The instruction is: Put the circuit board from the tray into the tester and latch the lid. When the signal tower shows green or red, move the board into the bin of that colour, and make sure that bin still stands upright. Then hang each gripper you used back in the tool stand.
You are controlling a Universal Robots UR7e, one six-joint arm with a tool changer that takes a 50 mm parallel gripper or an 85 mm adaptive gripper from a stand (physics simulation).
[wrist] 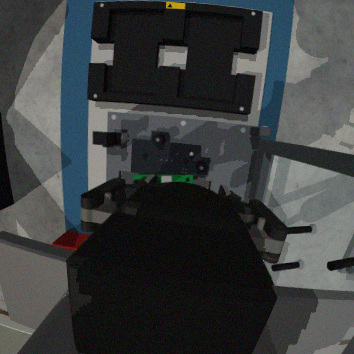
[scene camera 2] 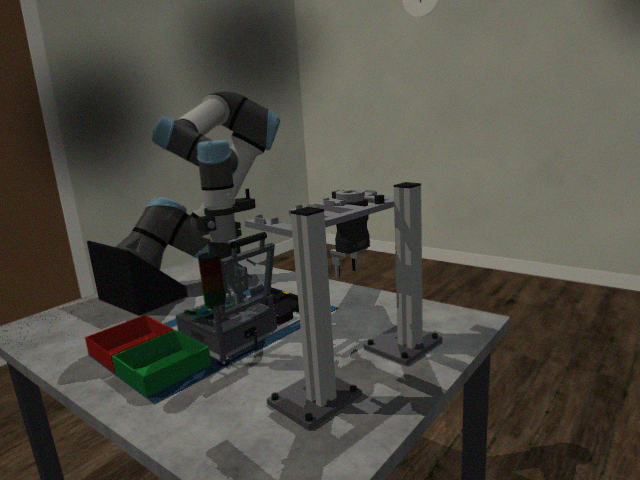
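Pixels of known places: arm's base at its link origin: (scene camera 2: 134, 263).
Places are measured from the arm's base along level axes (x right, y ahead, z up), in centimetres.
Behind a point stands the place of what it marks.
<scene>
The circuit board (scene camera 2: 205, 312) (wrist: 187, 178) lies flat in the tester (scene camera 2: 227, 330) {x 2.8, y 55.4, z -4.9 cm} (wrist: 225, 135) {x -10.3, y 50.8, z -4.8 cm}; the gripper body covers part of it in the wrist view. The tester's lid (scene camera 2: 269, 271) {x -9.9, y 56.7, z 6.1 cm} (wrist: 310, 150) {x -10.4, y 55.3, z 5.2 cm} stands raised. The adaptive gripper (scene camera 2: 237, 284) (wrist: 187, 189) is over the board with its finger linkages spread wide; it looks open, its fingertips mostly hidden. Both pockets of the black tray (scene camera 2: 285, 304) {x -21.4, y 47.2, z -9.0 cm} (wrist: 170, 80) {x -16.1, y 43.1, z -8.0 cm} are empty. The signal tower (scene camera 2: 211, 281) {x 7.9, y 60.2, z 9.8 cm} shows dim red and green segments, neither clearly lit. The red bin (scene camera 2: 100, 350) {x 25.6, y 36.9, z -6.8 cm} (wrist: 72, 240) {x 10.1, y 30.1, z -7.9 cm} and green bin (scene camera 2: 175, 370) {x 17.6, y 57.1, z -7.9 cm} stand upright.
The tool stand (scene camera 2: 315, 310) {x 4.5, y 88.0, z 9.6 cm} rises at the front right of the table, with the other gripper (scene camera 2: 353, 232) hanging from its plate. Push pins (wrist: 299, 229) {x -4.9, y 55.5, z 6.3 cm} stick out from the raised lid beside my gripper. A black panel (scene camera 2: 131, 281) {x 7.5, y 14.7, z -0.4 cm} stands near the robot base.
</scene>
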